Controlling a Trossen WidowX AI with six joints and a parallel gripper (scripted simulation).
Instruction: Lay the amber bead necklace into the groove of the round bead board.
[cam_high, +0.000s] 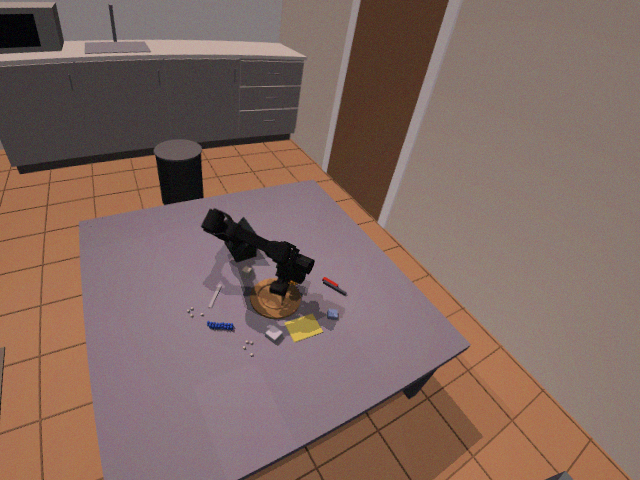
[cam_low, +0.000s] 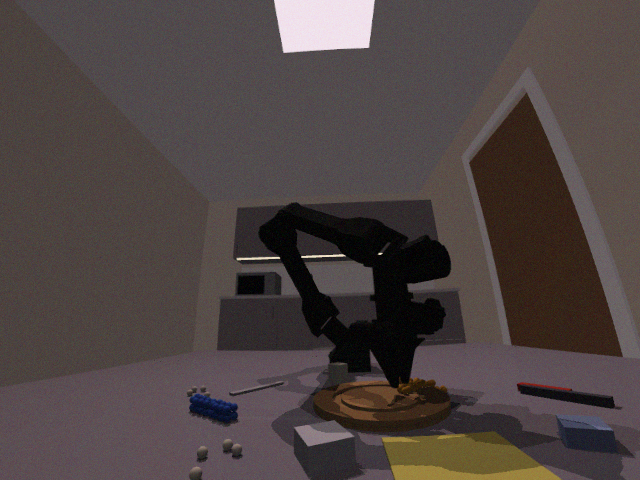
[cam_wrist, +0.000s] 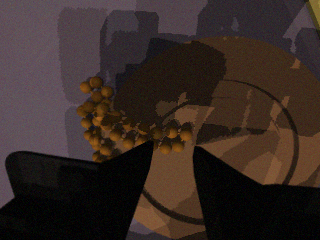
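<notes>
The round wooden bead board is 10 mm ahead of my gripper tip, 40 mm to the right of it and 10 mm below it. The rest, counted from my gripper tip: grey block (160 mm ahead, 130 mm to the right, 10 mm below); then red-and-black tool (70 mm ahead, 210 mm to the left, 20 mm below); then yellow pad (180 mm ahead, 20 mm to the right, 20 mm below).
</notes>
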